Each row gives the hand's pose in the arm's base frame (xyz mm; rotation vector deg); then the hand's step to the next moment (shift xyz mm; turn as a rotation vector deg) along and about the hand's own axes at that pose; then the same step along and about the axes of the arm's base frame.
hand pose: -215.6 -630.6 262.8 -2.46 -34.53 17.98
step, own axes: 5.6 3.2 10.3 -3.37 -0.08 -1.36
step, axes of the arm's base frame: -2.3 4.2 11.2 -1.83 -1.03 -2.97
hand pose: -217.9 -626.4 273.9 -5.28 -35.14 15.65
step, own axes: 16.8 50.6 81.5 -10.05 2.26 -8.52
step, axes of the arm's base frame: -45.5 53.7 67.4 -3.44 -0.68 -12.90
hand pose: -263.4 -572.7 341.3 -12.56 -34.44 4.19
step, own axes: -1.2 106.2 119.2 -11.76 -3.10 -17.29
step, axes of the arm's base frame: -69.2 125.1 71.0 0.16 -7.74 -19.67
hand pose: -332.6 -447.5 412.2 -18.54 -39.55 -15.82
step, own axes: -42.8 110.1 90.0 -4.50 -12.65 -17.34
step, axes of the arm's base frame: -44.5 140.9 15.1 2.18 -17.51 -13.02
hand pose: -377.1 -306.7 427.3 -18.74 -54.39 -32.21
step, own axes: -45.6 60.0 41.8 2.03 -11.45 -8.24
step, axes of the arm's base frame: -13.7 83.5 -16.4 -0.24 -14.01 -2.59
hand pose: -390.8 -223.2 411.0 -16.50 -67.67 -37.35
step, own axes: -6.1 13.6 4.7 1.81 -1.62 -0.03
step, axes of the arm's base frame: 3.3 15.1 -2.2 -0.56 -1.86 1.46
